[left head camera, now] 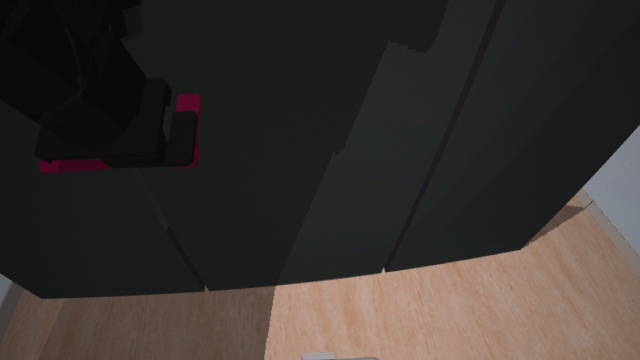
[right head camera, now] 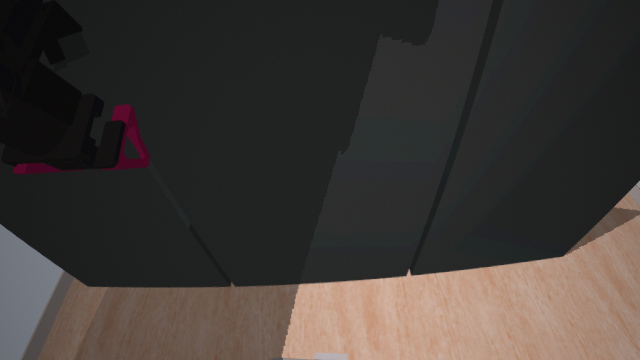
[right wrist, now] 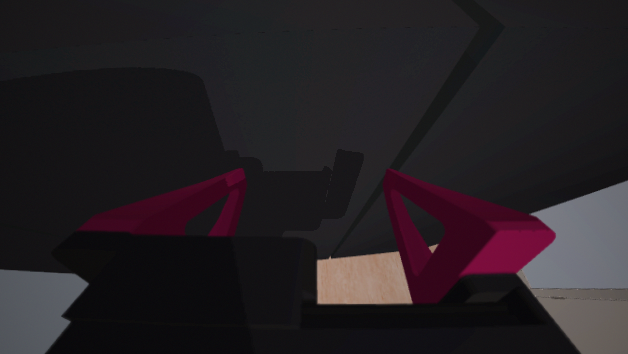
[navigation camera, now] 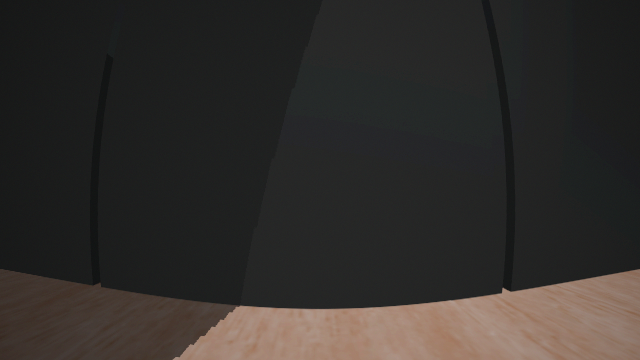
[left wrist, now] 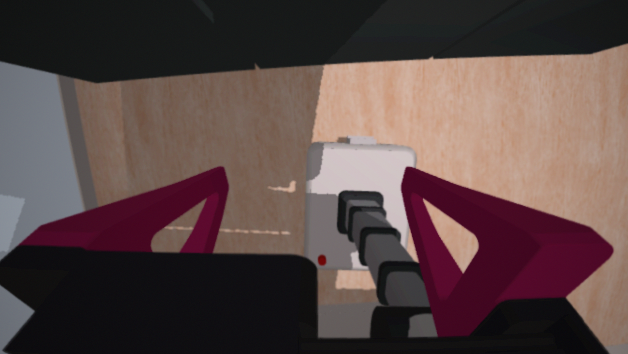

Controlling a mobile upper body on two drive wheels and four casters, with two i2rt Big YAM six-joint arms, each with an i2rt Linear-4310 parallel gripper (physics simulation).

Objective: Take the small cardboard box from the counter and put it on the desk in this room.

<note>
I see my left gripper (right head camera: 115, 163) and my right gripper (right wrist: 314, 176).
My left gripper also shows in the left wrist view (left wrist: 314, 176).
</note>
